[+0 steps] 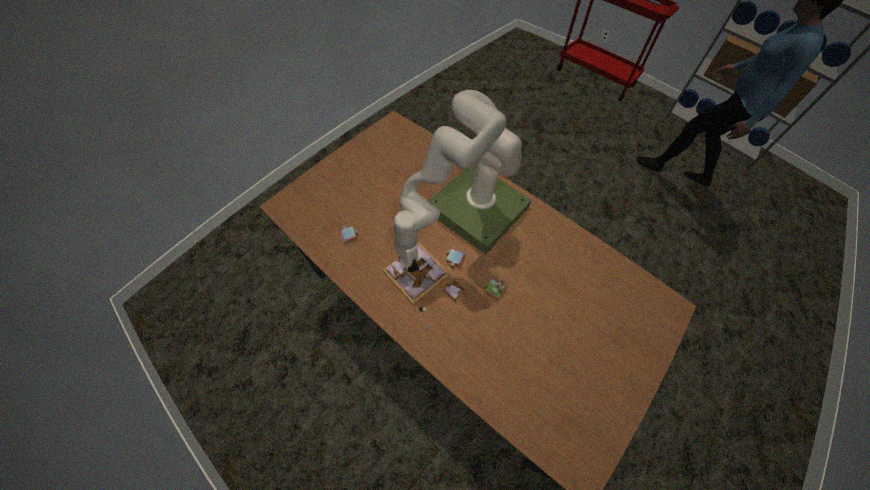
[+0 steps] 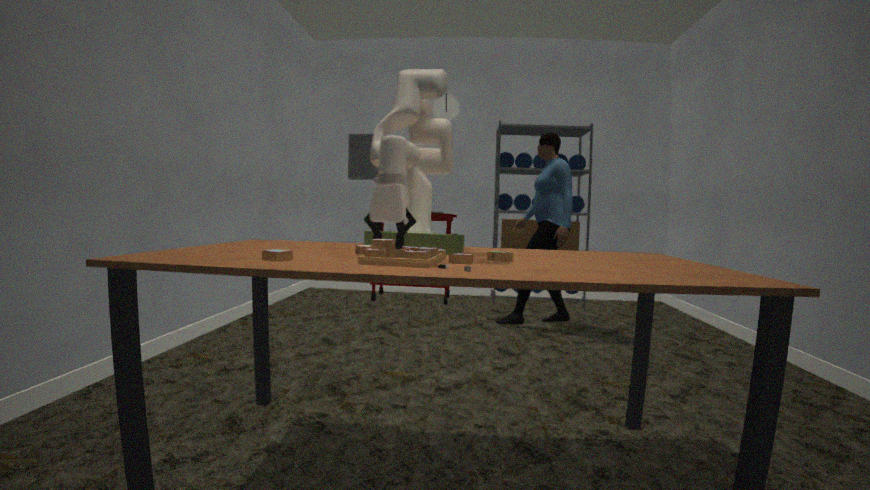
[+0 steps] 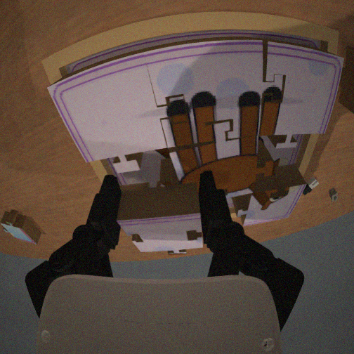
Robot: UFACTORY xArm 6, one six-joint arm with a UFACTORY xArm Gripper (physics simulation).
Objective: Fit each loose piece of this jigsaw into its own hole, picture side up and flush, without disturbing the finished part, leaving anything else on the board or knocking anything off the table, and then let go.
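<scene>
My gripper is shut on a jigsaw piece with a lilac, purple-lined top and brown sides. The piece is low over the left part of the board, higher than the fitted pieces; whether it touches them is hidden. Fitted pieces show a brown horse with dark hooves on lilac. Open gaps show beside the horse's body. Loose pieces lie off the board: a light blue one, a lilac one, a green one and another blue-topped one.
Two tiny objects, one black and white and one grey, lie near the table's front edge. The green base stands behind the board. A person walks beyond the table.
</scene>
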